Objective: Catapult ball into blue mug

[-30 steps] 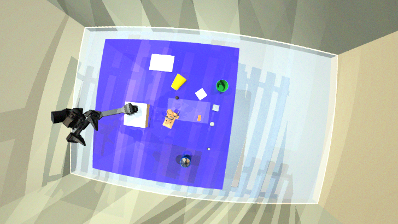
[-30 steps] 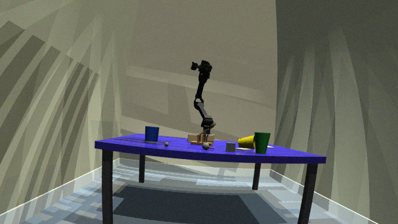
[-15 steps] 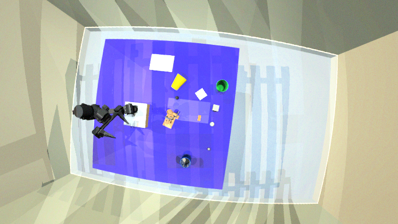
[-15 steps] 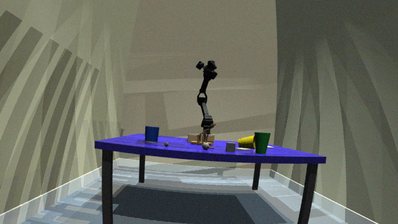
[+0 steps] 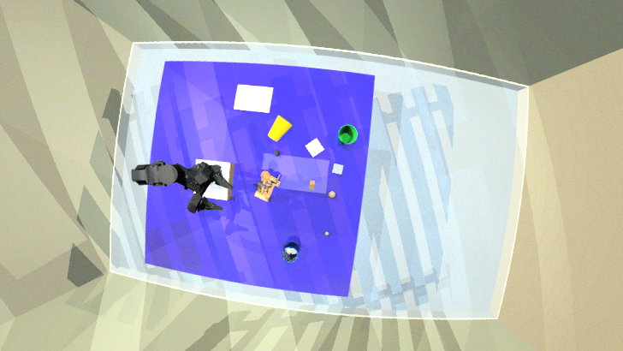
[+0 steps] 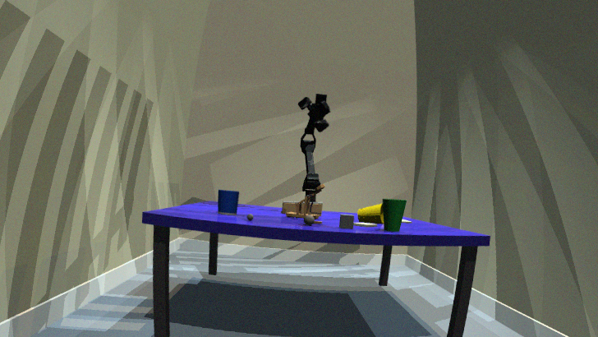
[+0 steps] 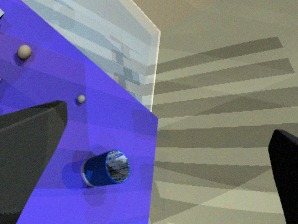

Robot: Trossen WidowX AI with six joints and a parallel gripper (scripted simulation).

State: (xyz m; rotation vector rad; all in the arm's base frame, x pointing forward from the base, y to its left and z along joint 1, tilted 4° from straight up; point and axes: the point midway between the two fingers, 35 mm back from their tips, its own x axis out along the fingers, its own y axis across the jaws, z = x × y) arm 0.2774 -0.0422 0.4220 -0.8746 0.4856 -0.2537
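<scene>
The catapult frame lies 400 mm below my gripper tip, 30 mm to the left of it and 30 mm ahead of it. Round my gripper tip: wooden catapult 410 mm below, 50 mm ahead, 30 mm to the left; then orange block 480 mm below, 270 mm ahead, 40 mm to the left; then black ball 470 mm below, 200 mm to the left, 70 mm ahead.
</scene>
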